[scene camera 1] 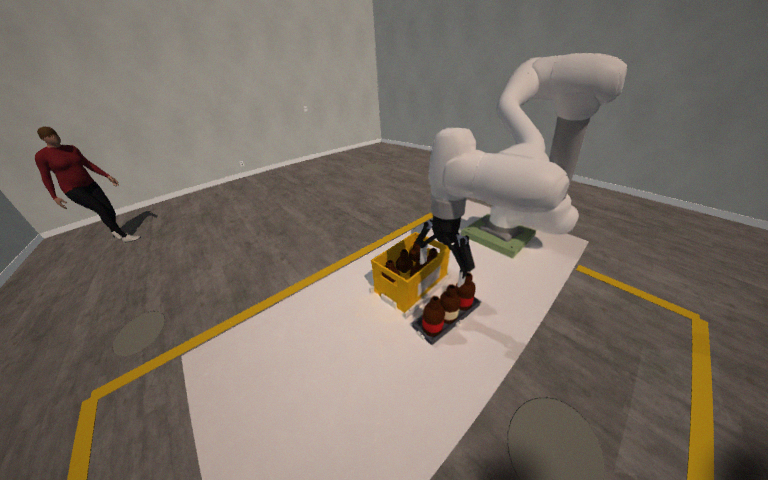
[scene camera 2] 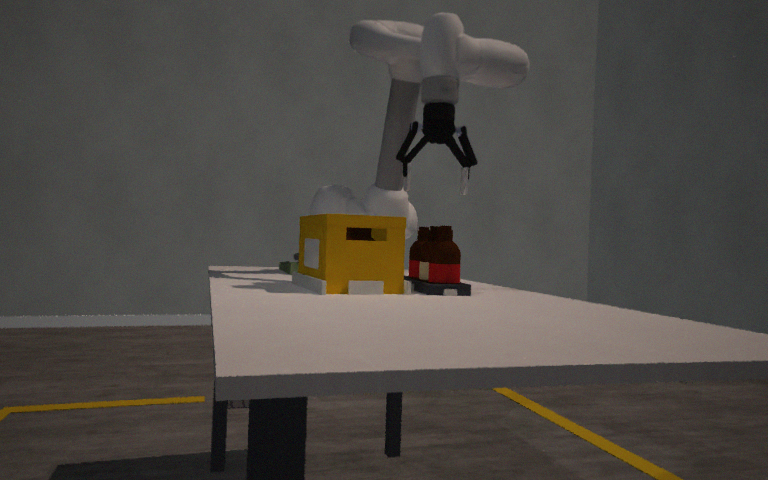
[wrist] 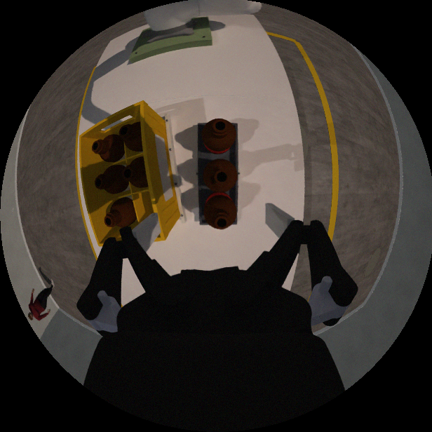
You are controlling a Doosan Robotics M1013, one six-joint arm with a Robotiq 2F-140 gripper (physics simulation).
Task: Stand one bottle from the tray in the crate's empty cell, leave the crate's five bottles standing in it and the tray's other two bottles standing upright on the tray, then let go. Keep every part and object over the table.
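Seen in the pictures: gripper, between the fingertips: (scene camera 1: 440, 273) (scene camera 2: 435, 192); arm's base, origin of its link: (scene camera 1: 501, 230).
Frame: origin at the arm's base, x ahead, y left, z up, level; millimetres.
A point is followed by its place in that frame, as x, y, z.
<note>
The yellow crate (scene camera 1: 393, 287) {783, 30, 69} (scene camera 2: 368, 260) {786, 13, 41} (wrist: 156, 131) stands upright on the table. Five brown bottles stand in it. In the wrist view its empty cell is the lower right one, partly hidden by the crate wall and a finger. The dark tray (scene camera 1: 431, 338) {771, 233, -30} (scene camera 2: 425, 287) {765, 151, -19} (wrist: 202, 192) lies beside the crate. Three bottles stand upright on it in a row: a red-label one (scene camera 1: 433, 316) {762, 223, 76} (wrist: 220, 211), a cream-label one (scene camera 1: 450, 303) {679, 221, 77} (wrist: 220, 174) in the middle, and another red-label one (scene camera 1: 466, 292) {590, 218, 70} (wrist: 219, 134). My gripper (scene camera 1: 442, 268) {704, 184, 206} (scene camera 2: 435, 189) {704, 184, 206} (wrist: 211, 217) is open and empty, above the bottle tops.
The white table (scene camera 1: 339, 396) {1122, 214, -34} (scene camera 2: 396, 333) {1327, -31, -34} (wrist: 240, 90) carries the crate and tray. The green base plate (scene camera 1: 498, 240) {109, 50, 5} (wrist: 172, 48) of the arm is at the table's far end. A person in red (scene camera 1: 70, 169) (wrist: 41, 302) is off to one side, away from the table.
</note>
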